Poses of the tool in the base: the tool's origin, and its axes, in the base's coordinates. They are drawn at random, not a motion.
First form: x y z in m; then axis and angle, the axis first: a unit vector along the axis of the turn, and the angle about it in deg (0 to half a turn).
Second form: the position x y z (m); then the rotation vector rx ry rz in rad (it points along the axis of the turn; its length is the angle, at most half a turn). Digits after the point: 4 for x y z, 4 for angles.
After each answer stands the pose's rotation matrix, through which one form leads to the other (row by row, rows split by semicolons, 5 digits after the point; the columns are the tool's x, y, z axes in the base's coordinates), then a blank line. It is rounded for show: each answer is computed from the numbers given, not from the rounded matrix.
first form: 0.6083 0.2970 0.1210 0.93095 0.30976 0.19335 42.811
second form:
0.6083 0.2970 0.1210 0.6956 0.2315 0.1445
0.96448 -0.05458 0.25846; 0.20822 0.75916 -0.61670; -0.16256 0.64861 0.74356

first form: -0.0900 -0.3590 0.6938 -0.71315 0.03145 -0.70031 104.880
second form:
-0.0900 -0.3590 0.6938 -1.3054 0.0576 -1.2819
0.38239 0.64864 0.65807; -0.70501 -0.25555 0.66155; 0.59728 -0.71691 0.35958

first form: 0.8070 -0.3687 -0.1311 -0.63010 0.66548 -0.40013 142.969
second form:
0.8070 -0.3687 -0.1311 -1.5723 1.6606 -0.9984
-0.08433 -0.51309 0.85418; -0.99505 -0.00190 -0.09938; 0.05261 -0.85833 -0.51039

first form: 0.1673 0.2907 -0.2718 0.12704 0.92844 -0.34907 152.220
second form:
0.1673 0.2907 -0.2718 0.3375 2.4666 -0.9274
-0.85433 0.38500 0.34915; 0.05961 0.73992 -0.67004; -0.51631 -0.55162 -0.65509

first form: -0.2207 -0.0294 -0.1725 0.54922 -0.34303 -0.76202 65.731
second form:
-0.2207 -0.0294 -0.1725 0.6301 -0.3935 -0.8742
0.58868 0.58372 -0.55922; -0.80565 0.48033 -0.34673; 0.06622 0.65465 0.75303

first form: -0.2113 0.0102 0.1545 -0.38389 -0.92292 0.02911 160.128
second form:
-0.2113 0.0102 0.1545 -1.0729 -2.5793 0.0814
-0.65449 0.67761 -0.33540; 0.69740 0.71239 0.07836; 0.29203 -0.18262 -0.93881

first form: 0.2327 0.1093 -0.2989 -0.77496 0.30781 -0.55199 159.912
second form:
0.2327 0.1093 -0.2989 -2.1629 0.8591 -1.5406
0.22542 -0.27298 0.93524; -0.65216 -0.75544 -0.06331; 0.72379 -0.59565 -0.34832

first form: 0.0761 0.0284 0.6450 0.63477 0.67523 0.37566 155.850
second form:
0.0761 0.0284 0.6450 1.7266 1.8367 1.0218
-0.14187 0.66603 0.73231; 0.97342 -0.04050 0.22542; 0.17979 0.74482 -0.64258

